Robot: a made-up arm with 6 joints.
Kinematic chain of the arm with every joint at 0, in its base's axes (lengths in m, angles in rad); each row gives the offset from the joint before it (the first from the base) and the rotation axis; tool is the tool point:
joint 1: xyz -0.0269 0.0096 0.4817 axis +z
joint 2: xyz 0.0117 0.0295 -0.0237 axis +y
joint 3: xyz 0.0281 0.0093 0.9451 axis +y
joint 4: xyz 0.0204 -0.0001 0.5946 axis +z
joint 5: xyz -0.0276 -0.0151 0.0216 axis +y
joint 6: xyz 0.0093 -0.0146 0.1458 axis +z
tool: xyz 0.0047 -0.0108 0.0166
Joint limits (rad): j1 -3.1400..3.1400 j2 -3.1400..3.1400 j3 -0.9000..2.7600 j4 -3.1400..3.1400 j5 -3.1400..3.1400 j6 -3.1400..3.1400
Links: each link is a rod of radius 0.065 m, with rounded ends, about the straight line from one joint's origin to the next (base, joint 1, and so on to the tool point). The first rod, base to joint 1, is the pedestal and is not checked.
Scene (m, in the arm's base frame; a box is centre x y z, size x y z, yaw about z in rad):
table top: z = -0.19
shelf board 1: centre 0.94 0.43 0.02 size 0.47 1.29 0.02 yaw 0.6
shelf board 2: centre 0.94 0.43 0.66 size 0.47 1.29 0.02 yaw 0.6
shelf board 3: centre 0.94 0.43 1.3 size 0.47 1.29 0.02 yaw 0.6
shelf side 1: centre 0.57 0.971 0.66 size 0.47 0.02 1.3 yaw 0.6
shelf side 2: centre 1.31 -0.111 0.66 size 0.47 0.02 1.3 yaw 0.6
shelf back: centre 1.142 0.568 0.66 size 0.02 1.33 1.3 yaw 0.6
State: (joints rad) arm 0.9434 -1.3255 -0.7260 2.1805 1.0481 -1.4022
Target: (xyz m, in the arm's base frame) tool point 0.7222 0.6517 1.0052
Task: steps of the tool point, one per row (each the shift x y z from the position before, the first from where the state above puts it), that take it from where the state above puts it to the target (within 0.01 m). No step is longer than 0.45 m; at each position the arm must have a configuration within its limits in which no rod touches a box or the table.
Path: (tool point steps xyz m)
1: -0.0752 0.0115 0.3979
2: 0.0149 0.1203 0.4011
3: 0.1124 0.2118 0.3506
4: 0.2010 0.2707 0.2541
5: 0.2640 0.2890 0.1271
6: 0.2893 0.2671 -0.0097
7: 0.2716 0.2118 -0.1338
8: 0.2136 0.1364 -0.2257
9: 0.1264 0.0562 -0.2710
10: 0.0273 -0.0137 -0.2646
11: 0.1617 0.1063 0.0147
12: 0.1516 0.1081 -0.0147

